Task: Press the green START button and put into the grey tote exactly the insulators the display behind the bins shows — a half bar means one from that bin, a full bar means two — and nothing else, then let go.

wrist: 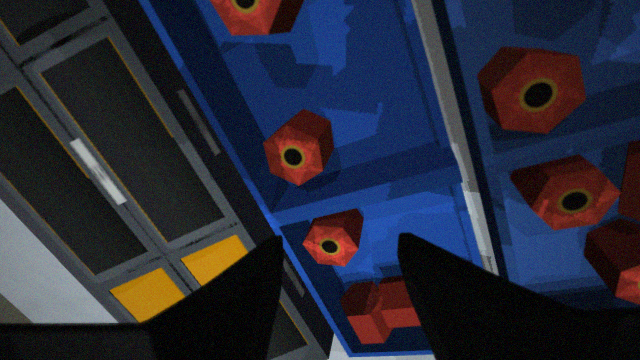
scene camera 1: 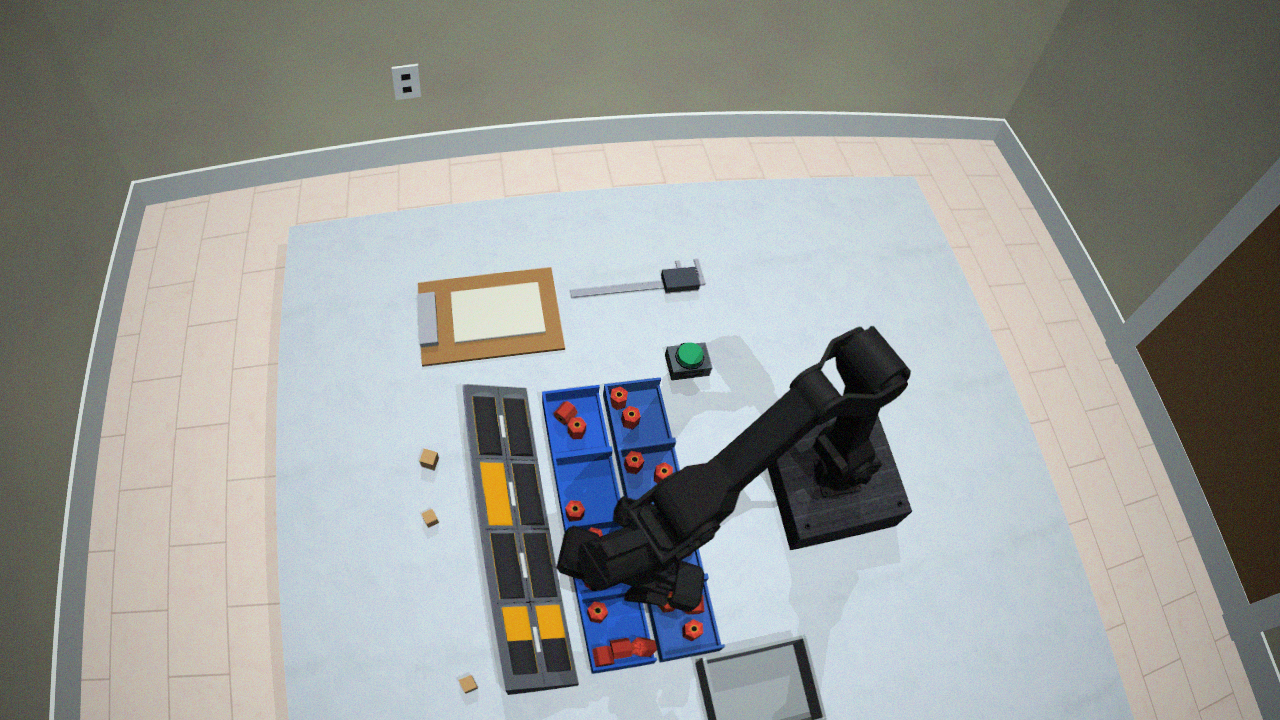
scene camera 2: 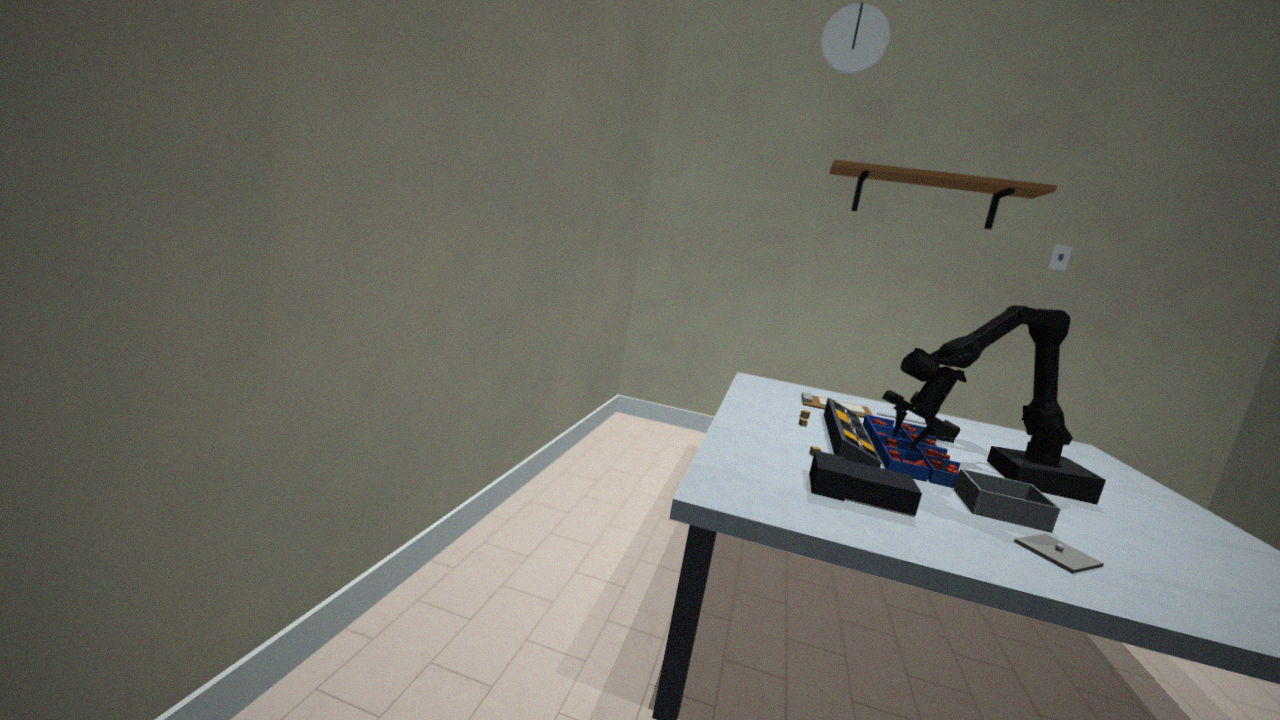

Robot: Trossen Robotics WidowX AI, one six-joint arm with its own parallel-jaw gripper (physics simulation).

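Note:
The green START button (scene camera 1: 690,354) sits on a dark box beyond the bins. The display (scene camera 1: 521,565) (wrist: 160,250) has one full yellow bar in its second row, left column, and half bars in both columns of its nearest row. Red insulators (scene camera 1: 597,611) (wrist: 330,246) stand or lie in the blue bins (scene camera 1: 586,454). My gripper (scene camera 2: 907,439) (wrist: 340,245) is part-open and empty above the left bin row; in the wrist view an upright insulator shows between its fingertips, lower down. The arm hides part of the bins. The grey tote (scene camera 1: 812,677) (scene camera 2: 1006,513) is partly cut off in scene camera 1; no insulator shows in its visible part.
A clipboard (scene camera 1: 497,313) and calipers (scene camera 1: 635,288) lie beyond the bins. Small wooden blocks (scene camera 1: 428,458) lie left of the display. A long black box (scene camera 2: 863,483) stands near the table edge beside the tote, and a flat beige plate with a knob (scene camera 2: 1047,550) lies in front.

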